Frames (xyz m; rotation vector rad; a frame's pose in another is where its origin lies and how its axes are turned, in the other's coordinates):
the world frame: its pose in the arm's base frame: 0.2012 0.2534 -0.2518 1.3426 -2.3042 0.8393
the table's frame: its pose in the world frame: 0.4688 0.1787 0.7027 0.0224 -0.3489 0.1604
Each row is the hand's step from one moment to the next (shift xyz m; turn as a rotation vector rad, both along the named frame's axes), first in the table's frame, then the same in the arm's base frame.
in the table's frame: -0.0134 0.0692 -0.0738 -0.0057 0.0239 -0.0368
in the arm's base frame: -0.0616 0.0732 0.0356 -0.0230 0.0306 0.0222
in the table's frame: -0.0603 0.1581 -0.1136 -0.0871 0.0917 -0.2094
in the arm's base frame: -0.1116 0.1686 0.0259 -0.0642 0.1954 0.1324
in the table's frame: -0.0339 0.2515 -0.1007 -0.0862 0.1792 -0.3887
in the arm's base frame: -0.1973 0.1880 -0.0173 -0.1706 0.3082 0.2579
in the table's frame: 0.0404 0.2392 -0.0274 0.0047 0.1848 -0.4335
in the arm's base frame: -0.2161 0.0949 -0.0624 -0.2381 0.2578 0.3146
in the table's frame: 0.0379 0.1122 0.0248 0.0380 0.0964 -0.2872
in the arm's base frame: -0.1046 0.0148 -0.0590 -0.1580 0.1310 0.2260
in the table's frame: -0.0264 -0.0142 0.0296 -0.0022 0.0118 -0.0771
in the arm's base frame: 0.0329 0.0020 -0.0263 -0.0241 0.0380 0.0637
